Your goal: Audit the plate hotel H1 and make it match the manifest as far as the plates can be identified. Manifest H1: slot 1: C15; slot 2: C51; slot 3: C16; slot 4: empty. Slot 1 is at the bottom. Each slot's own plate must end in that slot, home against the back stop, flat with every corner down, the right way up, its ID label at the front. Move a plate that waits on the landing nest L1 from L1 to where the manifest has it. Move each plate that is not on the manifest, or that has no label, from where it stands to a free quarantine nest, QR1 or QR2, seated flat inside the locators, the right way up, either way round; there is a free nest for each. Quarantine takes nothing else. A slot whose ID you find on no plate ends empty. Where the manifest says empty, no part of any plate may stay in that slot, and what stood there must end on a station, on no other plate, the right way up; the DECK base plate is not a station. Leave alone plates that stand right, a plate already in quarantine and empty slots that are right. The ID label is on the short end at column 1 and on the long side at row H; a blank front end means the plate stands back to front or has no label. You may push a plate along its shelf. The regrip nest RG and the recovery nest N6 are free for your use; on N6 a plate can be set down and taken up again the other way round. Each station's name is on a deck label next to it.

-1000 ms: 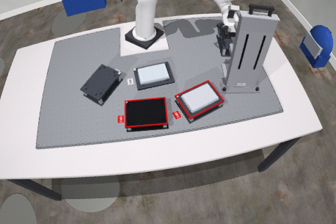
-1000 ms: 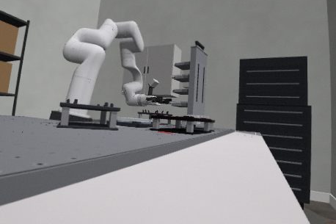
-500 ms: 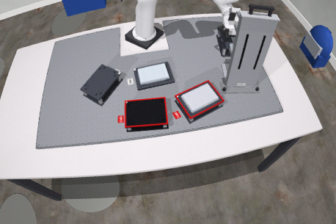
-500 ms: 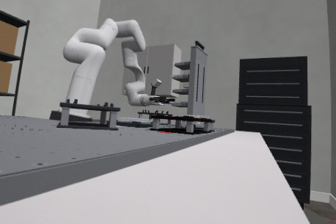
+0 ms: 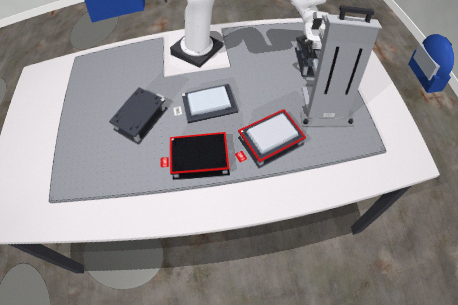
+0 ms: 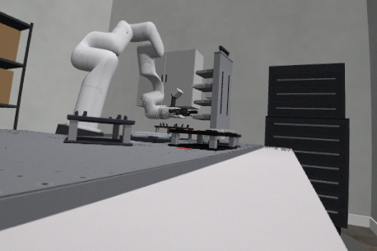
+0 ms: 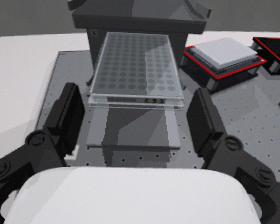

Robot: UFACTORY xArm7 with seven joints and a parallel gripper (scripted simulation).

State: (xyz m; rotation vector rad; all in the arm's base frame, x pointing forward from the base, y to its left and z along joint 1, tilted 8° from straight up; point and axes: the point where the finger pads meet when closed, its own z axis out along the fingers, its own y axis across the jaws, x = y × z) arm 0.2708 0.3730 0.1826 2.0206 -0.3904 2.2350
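My gripper is now 80 mm short of the plate labelled C16, 20 mm to the left of it and 130 mm below it. Also, from my hand: RG label (200 mm behind, 50 mm to the left, 130 mm below); then H1 label (50 mm ahead, 90 mm to the left, 130 mm below); then white plate (200 mm ahead, 250 mm to the right, 90 mm below).
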